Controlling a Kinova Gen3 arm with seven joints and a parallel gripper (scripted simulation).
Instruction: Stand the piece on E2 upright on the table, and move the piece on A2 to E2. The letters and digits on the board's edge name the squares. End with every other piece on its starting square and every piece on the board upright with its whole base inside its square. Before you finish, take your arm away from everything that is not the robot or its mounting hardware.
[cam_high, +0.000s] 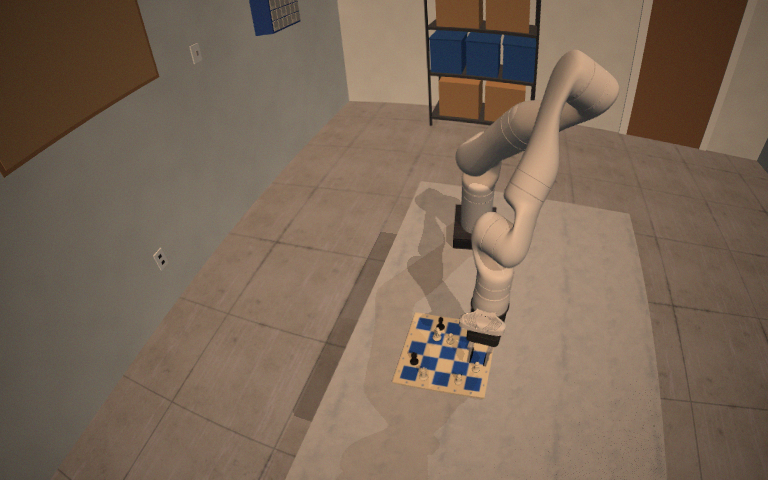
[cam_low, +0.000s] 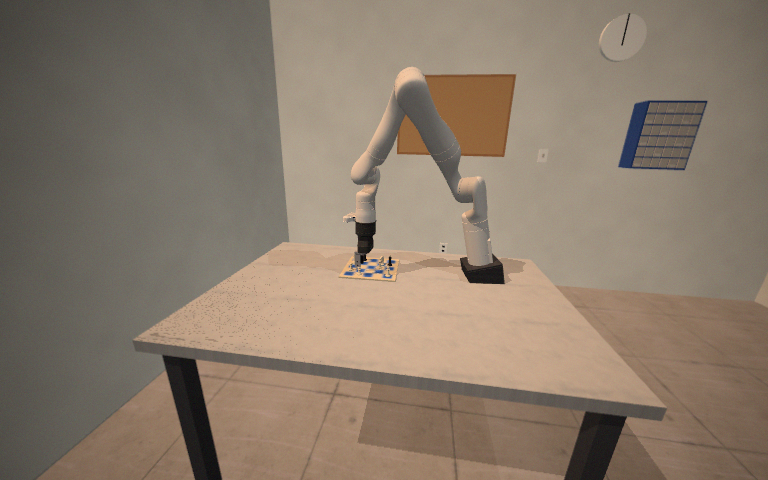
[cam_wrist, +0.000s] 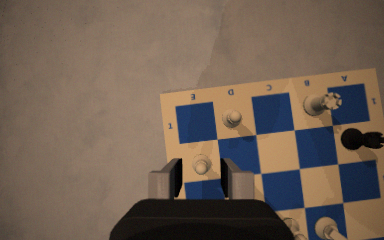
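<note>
Now: hand 20 mm past the chessboard, 80 mm to the left of it and 60 mm above it.
</note>
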